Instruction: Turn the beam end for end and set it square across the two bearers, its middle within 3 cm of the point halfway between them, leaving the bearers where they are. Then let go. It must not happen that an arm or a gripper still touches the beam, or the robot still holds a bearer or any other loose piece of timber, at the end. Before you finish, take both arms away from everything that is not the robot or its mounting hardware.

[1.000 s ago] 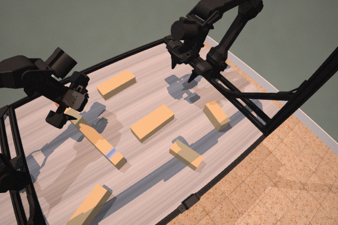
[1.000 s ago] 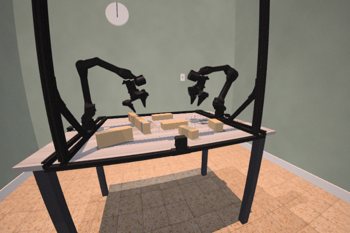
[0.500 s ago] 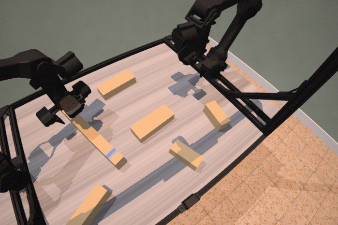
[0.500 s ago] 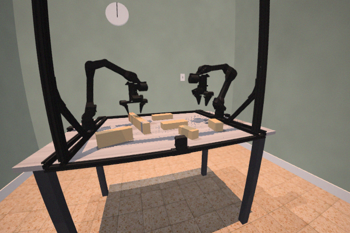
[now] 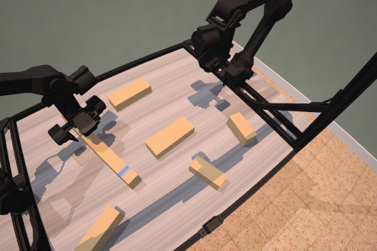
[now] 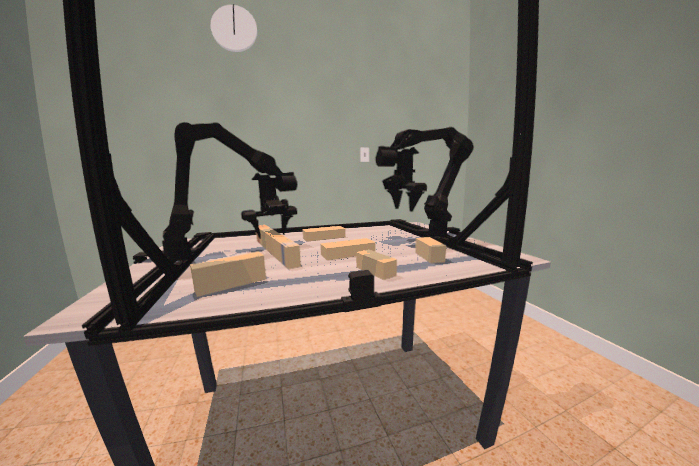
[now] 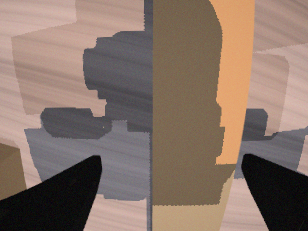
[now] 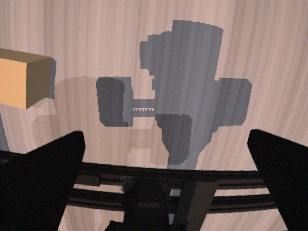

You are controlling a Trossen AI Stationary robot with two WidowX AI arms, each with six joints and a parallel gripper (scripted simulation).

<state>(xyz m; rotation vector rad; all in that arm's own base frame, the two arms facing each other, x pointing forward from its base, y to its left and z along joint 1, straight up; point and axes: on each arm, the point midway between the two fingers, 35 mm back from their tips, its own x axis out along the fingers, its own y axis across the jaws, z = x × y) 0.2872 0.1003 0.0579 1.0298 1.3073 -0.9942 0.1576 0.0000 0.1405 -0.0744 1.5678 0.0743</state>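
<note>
Now: left hand 50 mm past the beam, 50 mm above it and 10 mm to the left of it.
</note>
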